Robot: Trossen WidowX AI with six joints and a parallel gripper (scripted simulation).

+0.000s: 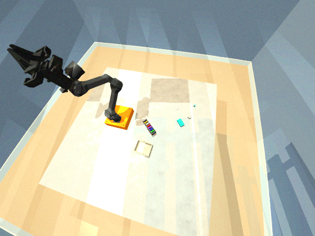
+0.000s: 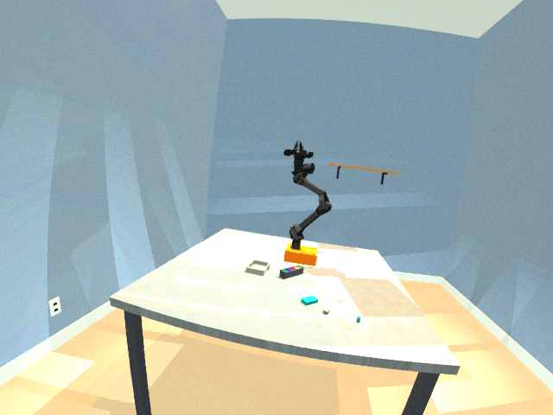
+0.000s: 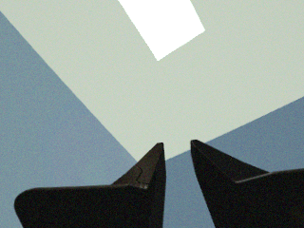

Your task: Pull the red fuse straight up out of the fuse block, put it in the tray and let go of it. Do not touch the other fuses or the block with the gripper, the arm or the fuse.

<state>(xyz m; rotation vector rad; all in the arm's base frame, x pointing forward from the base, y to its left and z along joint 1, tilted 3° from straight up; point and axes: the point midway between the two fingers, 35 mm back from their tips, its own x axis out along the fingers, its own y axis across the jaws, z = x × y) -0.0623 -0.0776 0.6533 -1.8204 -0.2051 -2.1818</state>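
My gripper tip is 370 mm short of the red fuse, 30 mm to the right of it and 730 mm above it. From my gripper tip the other things lie so: grey piece (730 mm ahead, 150 mm to the left, 750 mm below); then cyan block (650 mm ahead, 90 mm to the left, 740 mm below); then pale square tray (350 mm ahead, 160 mm to the right, 750 mm below).
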